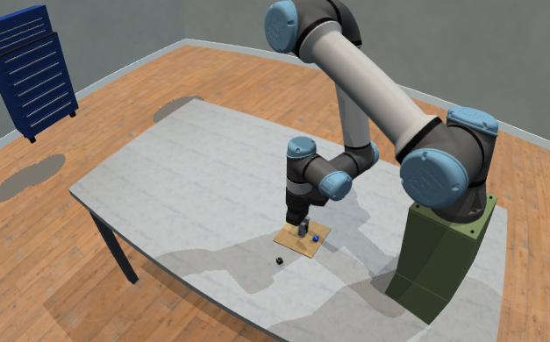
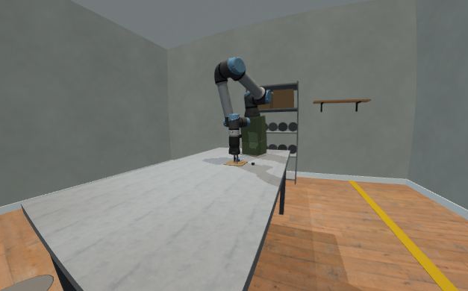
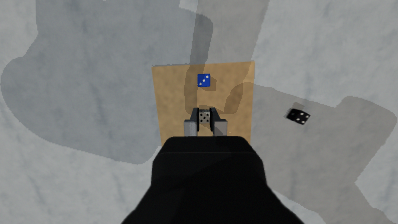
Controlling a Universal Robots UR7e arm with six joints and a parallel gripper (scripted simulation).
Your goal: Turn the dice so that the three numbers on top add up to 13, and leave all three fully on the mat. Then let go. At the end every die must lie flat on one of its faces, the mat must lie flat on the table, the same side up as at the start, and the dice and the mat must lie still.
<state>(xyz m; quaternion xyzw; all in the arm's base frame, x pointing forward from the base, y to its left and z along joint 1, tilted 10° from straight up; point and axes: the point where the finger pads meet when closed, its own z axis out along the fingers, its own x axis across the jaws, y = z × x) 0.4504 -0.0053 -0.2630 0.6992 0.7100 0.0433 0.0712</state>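
Now: the white die 10 mm below my hand. Round my hand: blue die 50 mm behind, 20 mm below; tan mat 30 mm below; black die 130 mm to the left, 20 mm below.
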